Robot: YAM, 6 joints.
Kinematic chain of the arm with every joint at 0, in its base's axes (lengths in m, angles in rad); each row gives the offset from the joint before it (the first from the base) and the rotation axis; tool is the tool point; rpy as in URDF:
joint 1: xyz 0 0 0.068 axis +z
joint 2: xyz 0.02 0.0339 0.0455 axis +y
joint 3: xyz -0.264 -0.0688 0 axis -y
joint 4: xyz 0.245 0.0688 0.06 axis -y
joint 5: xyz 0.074 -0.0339 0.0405 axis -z
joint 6: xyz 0.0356 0 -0.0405 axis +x
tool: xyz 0 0 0 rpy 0 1.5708 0
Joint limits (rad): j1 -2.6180..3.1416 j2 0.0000..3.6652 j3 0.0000..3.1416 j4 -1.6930..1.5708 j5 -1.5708..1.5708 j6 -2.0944..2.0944
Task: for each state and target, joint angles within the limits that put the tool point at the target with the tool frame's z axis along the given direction. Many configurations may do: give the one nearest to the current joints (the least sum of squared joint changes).
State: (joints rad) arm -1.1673 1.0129 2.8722 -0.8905 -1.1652 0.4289
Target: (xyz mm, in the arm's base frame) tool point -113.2 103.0 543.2 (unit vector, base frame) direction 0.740 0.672 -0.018
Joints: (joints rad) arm -0.5155 0.8240 2.4563 -1.6898 -1.2523 0.4289
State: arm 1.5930 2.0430 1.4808 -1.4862 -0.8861 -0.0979
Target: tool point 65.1 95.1 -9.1 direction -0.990 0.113 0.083
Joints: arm 0.7370 2.7017 0.6915 -1.2570 -0.8467 -0.0979
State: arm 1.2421 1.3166 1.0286 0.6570 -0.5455 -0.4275
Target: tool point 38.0 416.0 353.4 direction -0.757 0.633 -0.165
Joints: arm 1.4072 1.7865 1.5901 -0.1215 -1.0152 -0.4275
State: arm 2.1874 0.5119 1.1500 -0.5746 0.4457 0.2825
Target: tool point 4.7 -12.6 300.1 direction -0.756 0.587 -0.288
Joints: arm 2.3273 0.0021 0.8045 -1.0980 -0.1475 0.2825
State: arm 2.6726 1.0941 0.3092 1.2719 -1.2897 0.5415
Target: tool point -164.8 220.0 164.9 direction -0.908 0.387 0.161
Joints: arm 2.1418 1.7457 0.3709 1.5695 -0.5880 0.5415
